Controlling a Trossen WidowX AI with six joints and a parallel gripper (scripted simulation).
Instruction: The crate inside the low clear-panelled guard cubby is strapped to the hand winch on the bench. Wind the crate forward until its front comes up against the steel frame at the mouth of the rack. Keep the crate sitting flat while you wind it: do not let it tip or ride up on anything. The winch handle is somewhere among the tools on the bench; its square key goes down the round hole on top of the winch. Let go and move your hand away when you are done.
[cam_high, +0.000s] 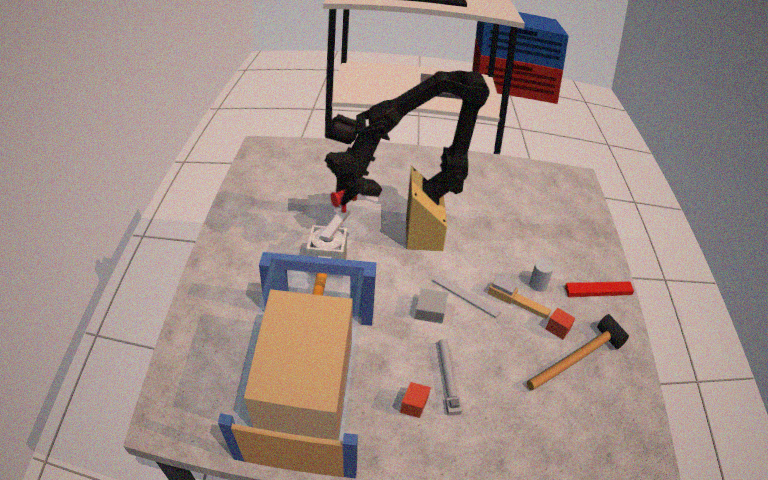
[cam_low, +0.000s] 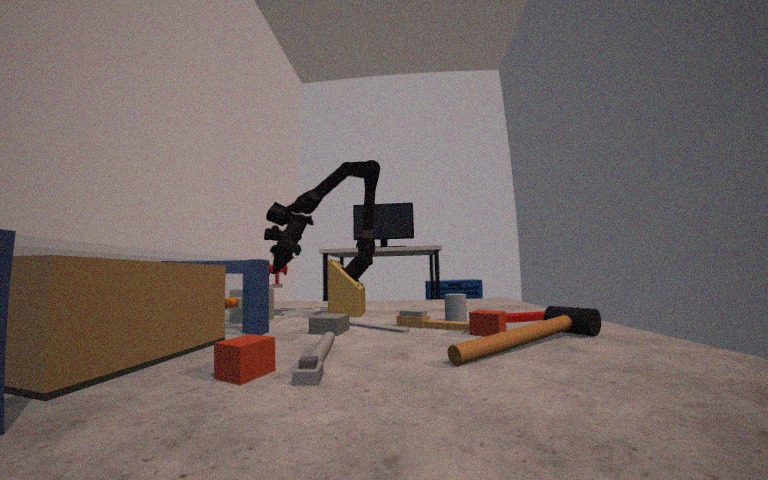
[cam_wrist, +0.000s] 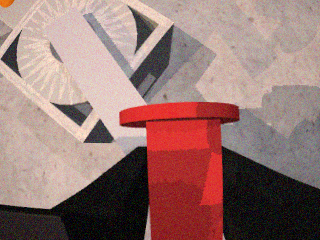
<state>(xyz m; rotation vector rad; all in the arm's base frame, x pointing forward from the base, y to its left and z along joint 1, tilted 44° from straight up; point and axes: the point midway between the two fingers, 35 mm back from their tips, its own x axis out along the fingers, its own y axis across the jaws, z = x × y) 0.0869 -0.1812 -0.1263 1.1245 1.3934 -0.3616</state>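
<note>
Right now the blue frame is 25 cm ahead of my gripper tip, 2 cm to the right of it and 3 cm below it. From my gripper tip the other things lie so: grey winch 7 cm ahead, 3 cm to the right, 10 cm below; grey crank arm 3 cm ahead, 3 cm below; red knob 1 cm behind, 1 cm to the left.
</note>
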